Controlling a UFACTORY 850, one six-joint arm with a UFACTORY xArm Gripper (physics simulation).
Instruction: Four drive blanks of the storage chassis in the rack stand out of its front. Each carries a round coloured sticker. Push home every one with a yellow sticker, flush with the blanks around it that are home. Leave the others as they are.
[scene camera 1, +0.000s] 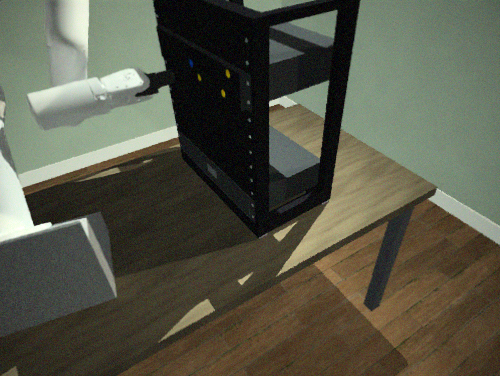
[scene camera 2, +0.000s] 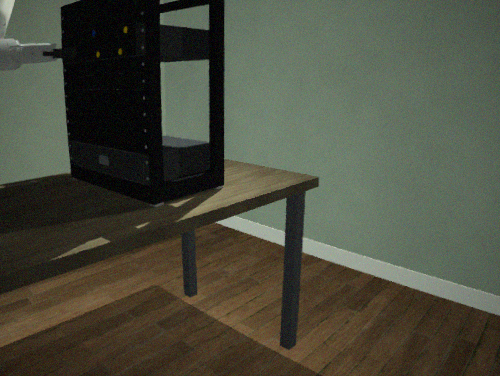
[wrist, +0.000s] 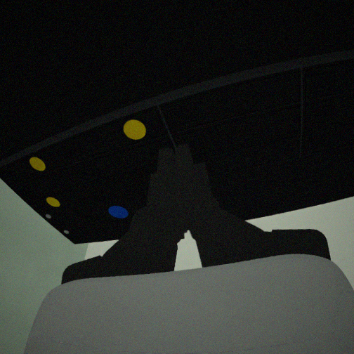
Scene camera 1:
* black rack: 227, 68
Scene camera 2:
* my gripper: 75, 53
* black rack: 115, 140
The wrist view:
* my gripper: 180, 165
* black rack: 256, 97
